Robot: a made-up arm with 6 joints. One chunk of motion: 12 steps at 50 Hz.
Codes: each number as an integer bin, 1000 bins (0 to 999) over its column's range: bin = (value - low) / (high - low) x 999, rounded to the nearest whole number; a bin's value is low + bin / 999 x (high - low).
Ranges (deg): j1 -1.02..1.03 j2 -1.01..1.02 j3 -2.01..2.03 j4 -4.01..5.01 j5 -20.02..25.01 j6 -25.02..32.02
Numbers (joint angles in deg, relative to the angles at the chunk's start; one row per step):
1: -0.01 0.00 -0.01 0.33 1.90 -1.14
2: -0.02 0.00 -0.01 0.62 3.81 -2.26
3: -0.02 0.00 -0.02 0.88 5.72 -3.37
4: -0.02 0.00 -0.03 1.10 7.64 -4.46
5: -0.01 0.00 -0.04 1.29 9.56 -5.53
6: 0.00 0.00 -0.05 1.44 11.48 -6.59
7: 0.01 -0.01 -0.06 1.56 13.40 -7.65
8: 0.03 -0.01 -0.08 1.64 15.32 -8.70
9: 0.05 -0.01 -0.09 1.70 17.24 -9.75
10: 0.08 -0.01 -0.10 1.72 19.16 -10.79
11: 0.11 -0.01 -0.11 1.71 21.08 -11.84
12: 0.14 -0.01 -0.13 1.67 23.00 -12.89
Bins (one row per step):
1: 492 497 495 481 486 418
2: 487 497 495 513 529 399
3: 487 497 492 542 571 379
4: 487 497 490 566 614 360
5: 492 497 487 587 656 341
6: 497 497 485 604 699 323
7: 502 492 482 617 741 304
8: 512 492 477 626 784 286
9: 521 492 475 632 827 267
10: 536 492 472 635 869 249
11: 551 492 470 634 912 231
12: 565 492 465 629 954 212

